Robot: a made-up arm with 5 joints.
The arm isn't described. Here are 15 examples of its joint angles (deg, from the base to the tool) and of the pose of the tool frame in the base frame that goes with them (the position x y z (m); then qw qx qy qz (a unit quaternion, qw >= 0)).
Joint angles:
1: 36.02 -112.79 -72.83 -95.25 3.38
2: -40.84 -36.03 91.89 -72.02 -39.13
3: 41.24 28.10 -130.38 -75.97 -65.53
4: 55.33 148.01 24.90 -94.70 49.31
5: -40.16 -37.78 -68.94 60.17 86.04
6: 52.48 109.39 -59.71 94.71 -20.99
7: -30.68 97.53 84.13 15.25 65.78
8: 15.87 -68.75 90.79 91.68 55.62
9: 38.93 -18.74 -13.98 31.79 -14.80
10: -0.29 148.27 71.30 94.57 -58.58
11: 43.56 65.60 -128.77 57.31 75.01
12: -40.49 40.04 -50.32 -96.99 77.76
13: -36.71 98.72 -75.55 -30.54 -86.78
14: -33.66 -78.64 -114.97 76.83 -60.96
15: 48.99 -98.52 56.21 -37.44 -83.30
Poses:
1: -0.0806 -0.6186 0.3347 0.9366 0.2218 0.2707 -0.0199
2: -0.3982 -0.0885 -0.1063 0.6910 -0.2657 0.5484 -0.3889
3: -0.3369 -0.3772 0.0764 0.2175 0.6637 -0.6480 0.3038
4: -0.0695 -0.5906 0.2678 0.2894 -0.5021 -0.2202 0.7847
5: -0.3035 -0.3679 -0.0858 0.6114 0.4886 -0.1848 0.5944
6: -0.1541 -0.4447 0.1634 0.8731 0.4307 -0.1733 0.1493
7: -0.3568 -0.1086 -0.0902 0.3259 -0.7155 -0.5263 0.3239
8: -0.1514 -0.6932 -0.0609 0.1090 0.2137 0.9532 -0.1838
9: -0.1785 -0.5905 0.2654 0.6267 0.5100 0.5080 -0.2984
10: -0.1405 -0.2275 -0.1416 0.5357 -0.5212 0.6048 -0.2750
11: -0.3290 -0.3663 0.0985 0.6961 -0.6284 -0.2965 0.1804
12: -0.2167 -0.1698 0.1199 0.2129 -0.0935 0.6695 -0.7054
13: -0.1319 -0.0374 0.0926 0.0453 0.3685 -0.8138 -0.4470
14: -0.2268 -0.3791 -0.1732 0.3074 -0.3024 -0.4201 -0.7985
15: -0.1236 -0.5965 0.1988 0.9062 -0.1375 0.0591 -0.3955
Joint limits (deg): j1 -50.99..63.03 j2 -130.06..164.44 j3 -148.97..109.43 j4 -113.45..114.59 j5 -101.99..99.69
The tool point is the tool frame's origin. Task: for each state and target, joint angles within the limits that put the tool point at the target. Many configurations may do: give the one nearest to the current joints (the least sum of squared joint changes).
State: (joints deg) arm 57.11 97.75 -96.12 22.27 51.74
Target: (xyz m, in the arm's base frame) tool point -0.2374 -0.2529 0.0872
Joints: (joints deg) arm 27.67 86.22 -79.52 17.28 60.96
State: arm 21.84 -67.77 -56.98 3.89 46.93
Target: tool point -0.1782 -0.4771 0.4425
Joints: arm 61.93 -37.08 -36.19 -28.55 58.61
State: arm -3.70 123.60 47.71 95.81 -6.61
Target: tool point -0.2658 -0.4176 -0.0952
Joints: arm 21.69 86.18 46.08 110.81 9.40
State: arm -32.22 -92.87 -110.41 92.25 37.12
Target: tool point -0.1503 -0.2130 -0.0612
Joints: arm -35.78 -120.79 -60.93 114.59 33.39
